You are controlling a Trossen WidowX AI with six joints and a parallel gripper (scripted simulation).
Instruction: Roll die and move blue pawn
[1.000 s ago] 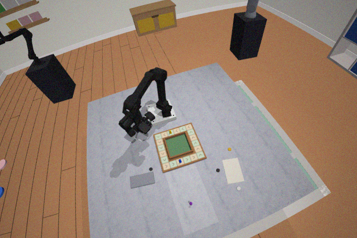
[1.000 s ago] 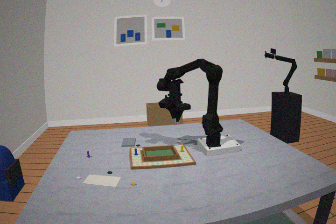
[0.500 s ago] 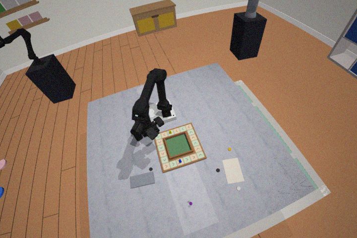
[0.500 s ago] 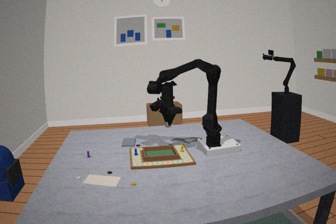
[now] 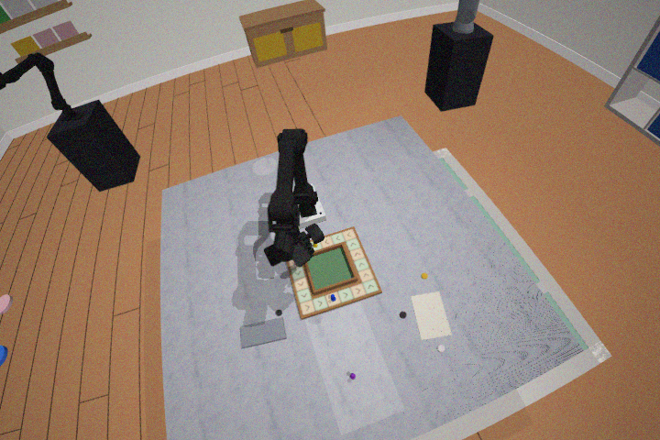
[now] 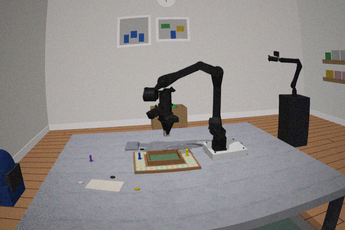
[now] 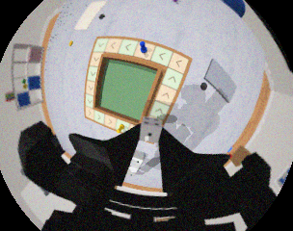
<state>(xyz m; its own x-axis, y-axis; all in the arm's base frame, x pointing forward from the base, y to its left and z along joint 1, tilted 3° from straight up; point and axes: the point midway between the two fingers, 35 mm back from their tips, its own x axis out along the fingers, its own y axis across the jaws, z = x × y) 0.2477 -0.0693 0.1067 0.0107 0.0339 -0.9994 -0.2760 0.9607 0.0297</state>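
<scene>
My gripper tip is 130 mm short of the blue pawn, 80 mm to the right of it and 80 mm above it. From my gripper tip the other things lie so: yellow pawn (90 mm behind, 80 mm below, 60 mm to the left); white die (right at my gripper tip); green felt tray (100 mm below, 90 mm to the left, 20 mm ahead).
</scene>
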